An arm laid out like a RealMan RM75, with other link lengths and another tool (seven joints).
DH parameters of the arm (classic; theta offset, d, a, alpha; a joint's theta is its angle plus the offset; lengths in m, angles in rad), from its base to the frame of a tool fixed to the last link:
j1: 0 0.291 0 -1.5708
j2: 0 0 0 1.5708
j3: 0 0.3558 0 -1.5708
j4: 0 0 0 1.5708
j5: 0 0.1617 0 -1.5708
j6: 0 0 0 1.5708
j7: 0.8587 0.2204 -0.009 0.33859
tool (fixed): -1.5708 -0.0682 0 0
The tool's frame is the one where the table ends.
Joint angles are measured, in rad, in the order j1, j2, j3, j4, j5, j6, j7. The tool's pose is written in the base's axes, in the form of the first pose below.
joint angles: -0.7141 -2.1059 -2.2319 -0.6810 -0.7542 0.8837 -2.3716
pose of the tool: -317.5, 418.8, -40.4, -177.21, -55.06, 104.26
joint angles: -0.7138 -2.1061 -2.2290 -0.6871 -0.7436 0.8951 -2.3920
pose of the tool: -317.1, 417.5, -40.6, -177.22, -54.58, 104.88
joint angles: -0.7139 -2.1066 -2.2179 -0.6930 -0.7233 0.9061 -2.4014
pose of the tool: -317.9, 415.5, -41.4, -175.11, -53.79, 102.99
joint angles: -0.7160 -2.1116 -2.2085 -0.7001 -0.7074 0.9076 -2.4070
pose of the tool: -316.5, 414.9, -43.6, -173.55, -53.43, 101.27
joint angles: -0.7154 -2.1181 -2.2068 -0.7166 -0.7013 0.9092 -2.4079
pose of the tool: -313.8, 415.4, -44.3, -173.24, -53.65, 100.38
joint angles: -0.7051 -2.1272 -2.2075 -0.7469 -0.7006 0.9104 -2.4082
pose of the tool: -312.1, 415.0, -43.8, -173.67, -54.46, 100.17
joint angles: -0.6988 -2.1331 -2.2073 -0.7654 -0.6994 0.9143 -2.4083
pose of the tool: -310.9, 414.1, -43.9, -173.87, -54.74, 99.97
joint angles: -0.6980 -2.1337 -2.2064 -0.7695 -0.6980 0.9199 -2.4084
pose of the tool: -310.5, 413.5, -44.0, -173.75, -54.53, 99.75
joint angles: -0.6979 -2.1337 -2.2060 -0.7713 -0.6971 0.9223 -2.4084
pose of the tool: -310.4, 413.4, -43.9, -173.65, -54.45, 99.60
